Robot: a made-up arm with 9 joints. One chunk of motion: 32 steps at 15 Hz.
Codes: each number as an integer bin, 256 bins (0 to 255) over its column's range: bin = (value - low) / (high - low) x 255, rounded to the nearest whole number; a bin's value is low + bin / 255 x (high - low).
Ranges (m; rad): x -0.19..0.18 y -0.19..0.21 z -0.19..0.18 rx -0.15..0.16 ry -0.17..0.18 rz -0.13..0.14
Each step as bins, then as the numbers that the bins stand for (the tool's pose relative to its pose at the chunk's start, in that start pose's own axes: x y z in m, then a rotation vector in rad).
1 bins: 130 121 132 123 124 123
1 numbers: -0.0014 -0.0002 0.0015 -0.0005 0.0002 0.0002
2 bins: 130 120 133 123 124 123
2 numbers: -0.0014 -0.0018 0.0030 -0.0005 0.0002 0.0002
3 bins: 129 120 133 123 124 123
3 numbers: -0.0028 -0.0018 0.0030 -0.0005 0.0002 0.0002
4 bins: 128 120 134 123 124 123
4 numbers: -0.0043 -0.0018 0.0044 -0.0005 0.0002 0.0002
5 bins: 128 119 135 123 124 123
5 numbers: -0.0043 -0.0033 0.0059 -0.0005 0.0002 0.0002
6 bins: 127 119 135 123 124 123
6 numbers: -0.0057 -0.0033 0.0059 -0.0005 0.0002 0.0002
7 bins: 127 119 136 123 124 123
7 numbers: -0.0057 -0.0033 0.0073 -0.0005 0.0002 0.0002
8 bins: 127 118 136 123 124 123
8 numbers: -0.0057 -0.0049 0.0073 -0.0005 0.0002 0.0002
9 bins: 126 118 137 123 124 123
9 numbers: -0.0072 -0.0049 0.0088 -0.0005 0.0002 0.0002
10 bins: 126 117 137 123 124 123
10 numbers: -0.0072 -0.0065 0.0088 -0.0005 0.0002 0.0002
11 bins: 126 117 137 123 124 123
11 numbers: -0.0072 -0.0065 0.0088 -0.0005 0.0002 0.0002
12 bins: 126 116 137 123 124 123
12 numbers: -0.0072 -0.0080 0.0088 -0.0005 0.0002 0.0002
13 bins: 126 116 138 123 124 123
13 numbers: -0.0072 -0.0080 0.0102 -0.0005 0.0002 0.0002
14 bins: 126 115 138 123 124 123
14 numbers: -0.0072 -0.0096 0.0102 -0.0005 0.0002 0.0002
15 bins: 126 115 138 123 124 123
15 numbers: -0.0072 -0.0096 0.0102 -0.0005 0.0002 0.0002
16 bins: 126 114 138 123 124 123
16 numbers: -0.0072 -0.0112 0.0102 -0.0005 0.0002 0.0002
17 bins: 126 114 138 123 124 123
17 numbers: -0.0072 -0.0112 0.0102 -0.0005 0.0002 0.0002
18 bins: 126 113 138 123 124 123
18 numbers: -0.0072 -0.0127 0.0102 -0.0005 0.0002 0.0002
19 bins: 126 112 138 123 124 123
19 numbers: -0.0072 -0.0143 0.0102 -0.0005 0.0002 0.0002
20 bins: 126 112 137 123 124 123
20 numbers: -0.0072 -0.0143 0.0088 -0.0005 0.0002 0.0002
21 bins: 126 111 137 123 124 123
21 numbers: -0.0072 -0.0159 0.0088 -0.0005 0.0002 0.0002
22 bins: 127 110 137 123 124 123
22 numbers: -0.0057 -0.0175 0.0088 -0.0005 0.0002 0.0002
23 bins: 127 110 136 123 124 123
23 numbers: -0.0057 -0.0175 0.0073 -0.0005 0.0002 0.0002
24 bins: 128 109 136 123 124 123
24 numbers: -0.0043 -0.0190 0.0073 -0.0005 0.0002 0.0002
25 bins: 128 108 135 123 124 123
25 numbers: -0.0043 -0.0206 0.0059 -0.0005 0.0002 0.0002
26 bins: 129 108 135 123 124 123
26 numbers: -0.0028 -0.0206 0.0059 -0.0005 0.0002 0.0002
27 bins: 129 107 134 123 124 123
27 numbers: -0.0028 -0.0222 0.0044 -0.0005 0.0002 0.0002
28 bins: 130 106 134 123 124 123
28 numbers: -0.0014 -0.0237 0.0044 -0.0005 0.0002 0.0002
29 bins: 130 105 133 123 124 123
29 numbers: -0.0014 -0.0253 0.0030 -0.0005 0.0002 0.0002
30 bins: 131 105 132 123 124 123
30 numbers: 0.0001 -0.0253 0.0015 -0.0005 0.0002 0.0002
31 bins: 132 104 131 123 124 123
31 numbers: 0.0015 -0.0269 0.0001 -0.0005 0.0002 0.0002
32 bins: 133 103 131 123 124 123
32 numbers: 0.0030 -0.0284 0.0001 -0.0005 0.0002 0.0002
